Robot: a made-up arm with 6 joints. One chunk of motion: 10 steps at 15 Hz.
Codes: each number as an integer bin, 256 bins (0 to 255) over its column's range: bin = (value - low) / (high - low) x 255, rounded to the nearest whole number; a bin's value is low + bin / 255 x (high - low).
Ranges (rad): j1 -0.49..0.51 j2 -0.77..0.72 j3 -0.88..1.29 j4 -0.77..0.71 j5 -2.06..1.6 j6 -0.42..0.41
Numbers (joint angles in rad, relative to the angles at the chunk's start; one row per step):
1: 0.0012 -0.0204 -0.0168 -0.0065 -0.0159 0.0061
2: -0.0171 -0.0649 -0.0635 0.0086 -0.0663 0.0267
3: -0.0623 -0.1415 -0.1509 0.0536 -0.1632 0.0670
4: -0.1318 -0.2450 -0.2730 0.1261 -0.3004 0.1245
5: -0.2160 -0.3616 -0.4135 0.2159 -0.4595 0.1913
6: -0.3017 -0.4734 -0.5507 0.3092 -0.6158 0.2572
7: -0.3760 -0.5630 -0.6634 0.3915 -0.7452 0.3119
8: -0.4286 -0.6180 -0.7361 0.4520 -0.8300 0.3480
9: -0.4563 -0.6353 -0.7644 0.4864 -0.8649 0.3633
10: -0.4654 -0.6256 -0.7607 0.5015 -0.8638 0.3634
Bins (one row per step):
1: 125 128 101 132 142 131
2: 121 121 96 134 139 137
3: 109 108 86 142 132 150
4: 91 90 71 154 123 167
5: 70 70 55 170 112 188
6: 48 51 39 186 101 208
7: 29 35 25 200 92 225
8: 16 26 17 211 86 236
9: 9 23 14 216 83 241
10: 6 25 14 219 83 241

